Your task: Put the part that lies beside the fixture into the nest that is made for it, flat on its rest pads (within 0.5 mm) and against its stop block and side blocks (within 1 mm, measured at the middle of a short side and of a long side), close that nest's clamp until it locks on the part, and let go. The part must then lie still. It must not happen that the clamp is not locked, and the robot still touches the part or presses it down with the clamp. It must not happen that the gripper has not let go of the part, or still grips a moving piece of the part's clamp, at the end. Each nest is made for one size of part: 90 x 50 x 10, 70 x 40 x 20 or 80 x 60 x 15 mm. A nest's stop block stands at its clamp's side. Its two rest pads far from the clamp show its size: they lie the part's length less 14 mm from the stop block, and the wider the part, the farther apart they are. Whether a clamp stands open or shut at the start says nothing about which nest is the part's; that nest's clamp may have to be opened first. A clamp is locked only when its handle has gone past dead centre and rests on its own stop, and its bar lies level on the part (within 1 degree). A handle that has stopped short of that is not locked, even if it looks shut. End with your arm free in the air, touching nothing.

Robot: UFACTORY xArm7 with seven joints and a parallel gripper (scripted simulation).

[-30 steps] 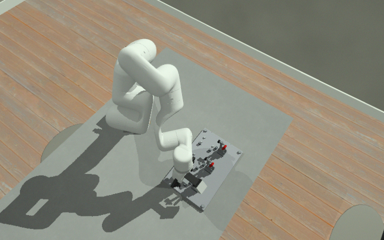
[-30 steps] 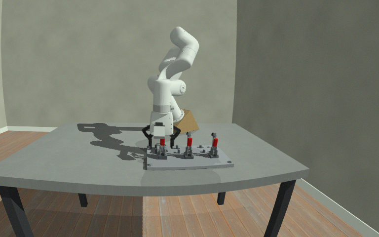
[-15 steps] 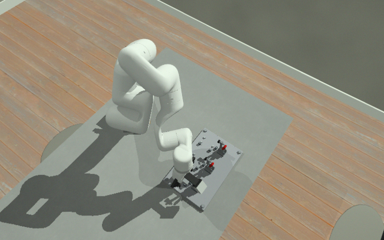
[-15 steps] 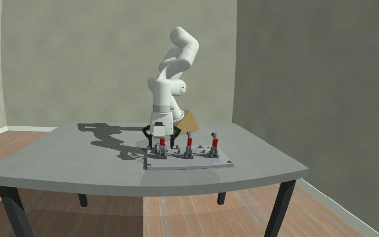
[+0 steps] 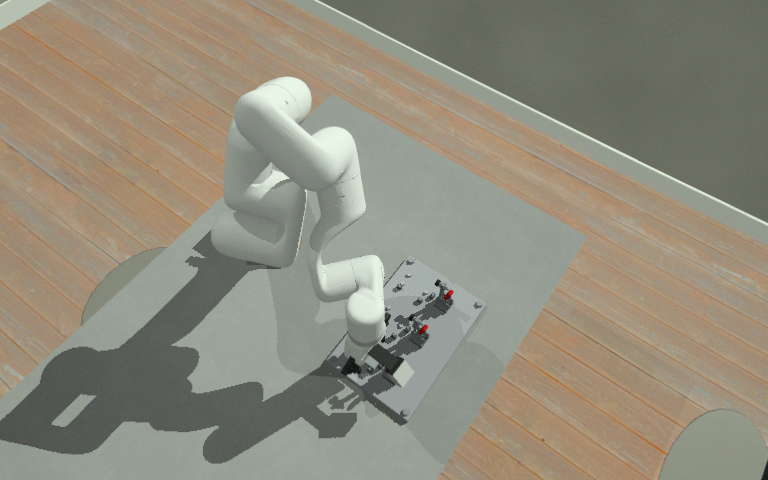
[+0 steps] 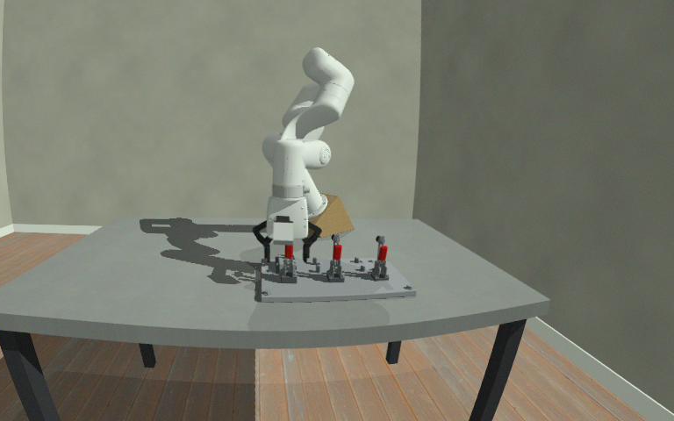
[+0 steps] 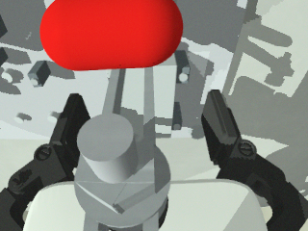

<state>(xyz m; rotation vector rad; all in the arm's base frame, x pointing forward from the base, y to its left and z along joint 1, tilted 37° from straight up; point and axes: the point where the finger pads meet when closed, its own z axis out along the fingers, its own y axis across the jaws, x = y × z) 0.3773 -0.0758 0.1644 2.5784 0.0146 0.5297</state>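
The part is 20 mm below my hand. From my hand the other things lie so: fixture plate: 110 mm to the left, 50 mm ahead, 40 mm below.
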